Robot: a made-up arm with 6 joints.
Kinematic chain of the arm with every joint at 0, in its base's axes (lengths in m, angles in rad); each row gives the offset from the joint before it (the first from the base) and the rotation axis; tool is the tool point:
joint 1: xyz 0 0 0.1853 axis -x
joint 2: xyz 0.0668 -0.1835 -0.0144 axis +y
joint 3: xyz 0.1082 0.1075 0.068 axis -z
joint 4: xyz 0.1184 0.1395 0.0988 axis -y
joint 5: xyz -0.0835 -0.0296 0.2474 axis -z
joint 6: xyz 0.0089 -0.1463 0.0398 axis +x
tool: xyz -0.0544 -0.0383 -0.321
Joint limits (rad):
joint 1: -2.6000..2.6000
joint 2: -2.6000..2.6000
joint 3: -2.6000..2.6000
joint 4: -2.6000..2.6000
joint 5: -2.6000..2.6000
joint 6: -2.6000..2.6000
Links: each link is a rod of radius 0.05 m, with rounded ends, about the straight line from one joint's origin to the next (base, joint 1, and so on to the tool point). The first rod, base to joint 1, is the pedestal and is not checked.
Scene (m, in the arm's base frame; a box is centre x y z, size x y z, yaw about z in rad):
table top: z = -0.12
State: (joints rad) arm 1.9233 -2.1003 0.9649 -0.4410 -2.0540 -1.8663
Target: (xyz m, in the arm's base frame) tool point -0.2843 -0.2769 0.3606
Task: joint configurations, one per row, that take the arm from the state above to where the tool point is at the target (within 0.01 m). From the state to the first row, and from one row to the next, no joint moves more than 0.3 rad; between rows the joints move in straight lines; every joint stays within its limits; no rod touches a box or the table.
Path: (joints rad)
1: 1.8395 -2.0057 1.1440 -0.3143 -1.7600 -1.7138
2: 1.7557 -1.9110 1.3231 -0.1877 -1.4660 -1.5613
3: 1.6719 -1.8164 1.5022 -0.0610 -1.1720 -1.4087
4: 1.5882 -1.7217 1.6813 0.0657 -0.8780 -1.2562
5: 1.5044 -1.6271 1.8603 0.1923 -0.5840 -1.1037

